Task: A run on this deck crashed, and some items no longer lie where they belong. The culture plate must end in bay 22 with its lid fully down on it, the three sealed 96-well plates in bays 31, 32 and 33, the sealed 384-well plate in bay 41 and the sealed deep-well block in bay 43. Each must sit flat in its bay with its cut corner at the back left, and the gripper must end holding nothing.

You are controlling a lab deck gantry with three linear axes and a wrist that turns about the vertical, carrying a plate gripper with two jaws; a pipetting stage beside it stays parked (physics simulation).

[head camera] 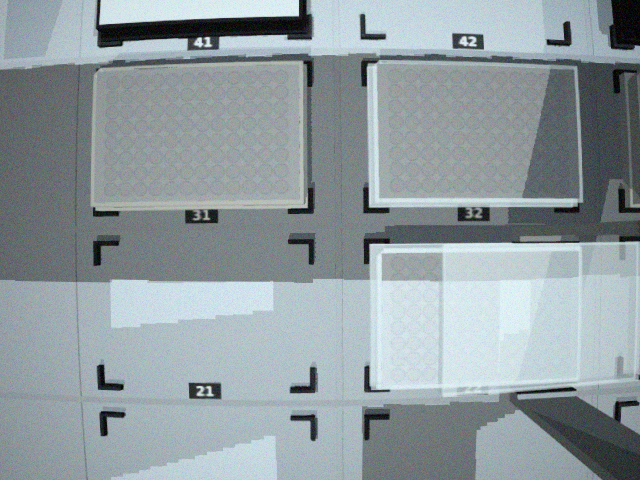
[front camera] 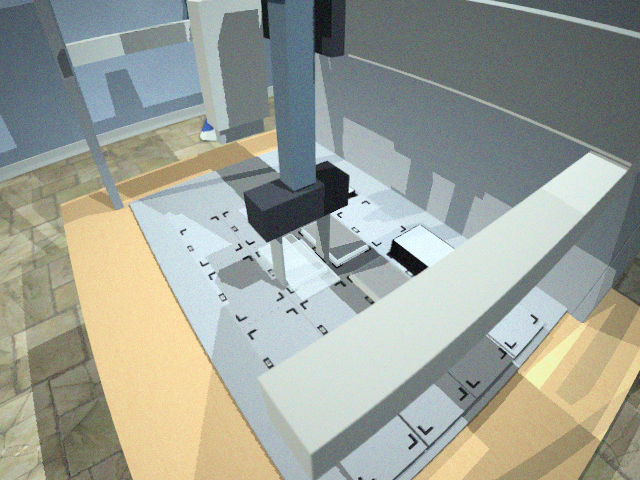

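Pixels of known places: gripper, fingertip midpoint: [head camera: 540,314] [front camera: 302,269]; robot's base at its link origin: [front camera: 181,232].
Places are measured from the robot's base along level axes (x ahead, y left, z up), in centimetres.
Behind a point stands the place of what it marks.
The culture plate [front camera: 270,254] [head camera: 413,310] lies in bay 22. Its clear lid [front camera: 316,271] {z 1.6, x 28.9, y 16.6 cm} [head camera: 607,315] {z 1.5, x 30.5, y 14.9 cm} lies across it, shifted right past the plate's right edge and slightly tilted, right side lower. My gripper [front camera: 303,273] {z 1.1, x 26.5, y 15.0 cm} [head camera: 544,315] {z 1.1, x 26.5, y 15.0 cm} is shut on the lid, jaws at its front and back edges. Sealed 96-well plates lie in bay 31 [head camera: 199,134] {z 1.4, x 6.7, y 25.6 cm} and bay 32 [front camera: 341,237] {z 1.4, x 24.1, y 26.6 cm} [head camera: 460,134] {z 1.4, x 21.6, y 25.5 cm}. A third [front camera: 379,279] {z 1.4, x 37.5, y 24.9 cm} [head camera: 634,139] {z 0.9, x 33.0, y 25.6 cm} is at bay 33, cut off in the head view. The black, white-sealed 384-well plate [head camera: 199,12] {z 1.4, x 6.5, y 32.9 cm} is at bay 41, partly visible. The deep-well block [front camera: 421,241] {z 4.2, x 36.9, y 36.6 cm} [head camera: 628,20] {z 1.1, x 33.0, y 33.1 cm} is at bay 43.
A thick pale beam [front camera: 444,320] {z 40.0, x 62.8, y -1.9 cm} crosses the front view and hides part of the deck. The parked dark stage [front camera: 330,28] hangs behind the gripper column [front camera: 293,93] {z 35.7, x 28.5, y 13.7 cm}. Black corner marks [head camera: 310,379] {z 0.2, x 12.8, y 11.2 cm} bound bay 21, left of the culture plate. The bay 32 plate stands close behind the lid.
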